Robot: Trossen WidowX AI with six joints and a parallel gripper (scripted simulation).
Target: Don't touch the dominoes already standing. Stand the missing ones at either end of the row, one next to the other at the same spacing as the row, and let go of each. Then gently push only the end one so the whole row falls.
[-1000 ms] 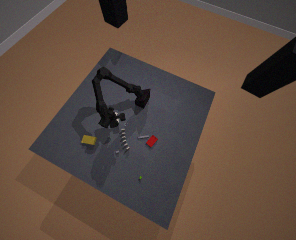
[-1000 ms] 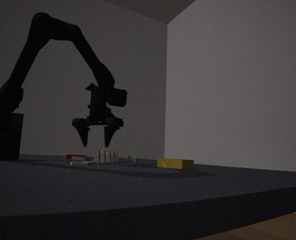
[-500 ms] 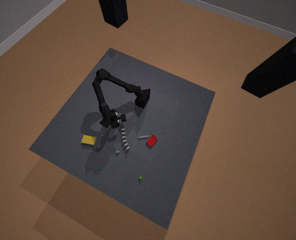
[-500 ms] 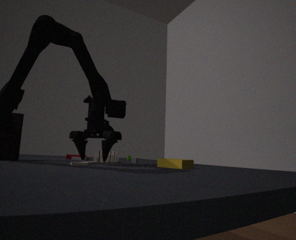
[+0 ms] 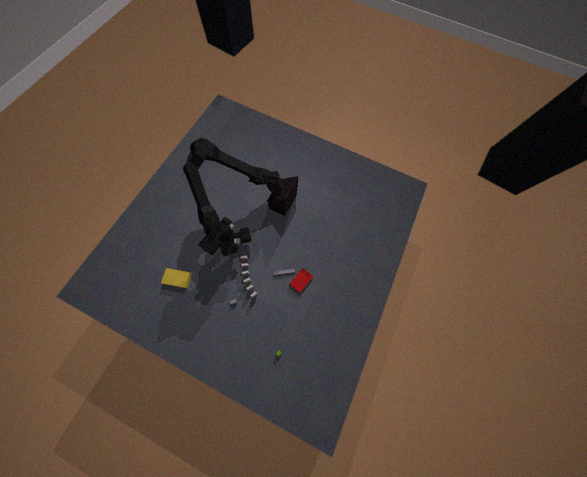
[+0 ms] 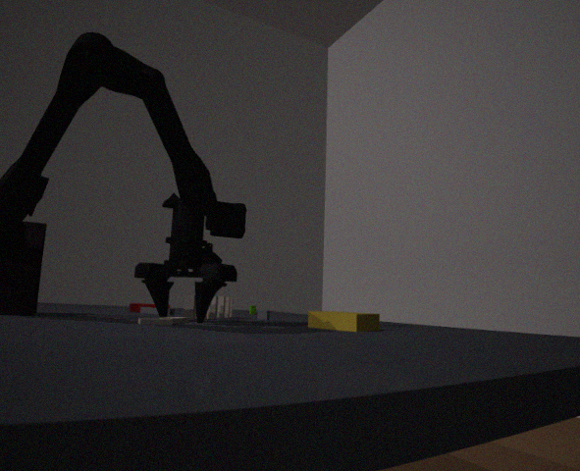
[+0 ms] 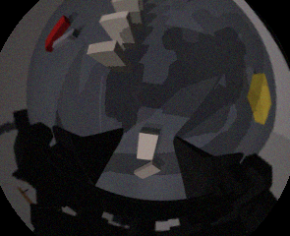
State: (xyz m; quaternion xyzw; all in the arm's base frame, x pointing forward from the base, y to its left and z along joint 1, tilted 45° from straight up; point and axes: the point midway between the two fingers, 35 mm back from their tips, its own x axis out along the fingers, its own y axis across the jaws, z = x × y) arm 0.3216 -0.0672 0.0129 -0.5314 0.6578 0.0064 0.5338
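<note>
The yellow block lies 270 mm ahead of my gripper tip, 100 mm to the right of it and 10 mm above it. Round my gripper tip: red block 40 mm behind, 360 mm to the left, 10 mm above; grey bar 20 mm behind, 280 mm to the left, 10 mm above; small green cube 260 mm ahead, 440 mm to the left, 10 mm above.
</note>
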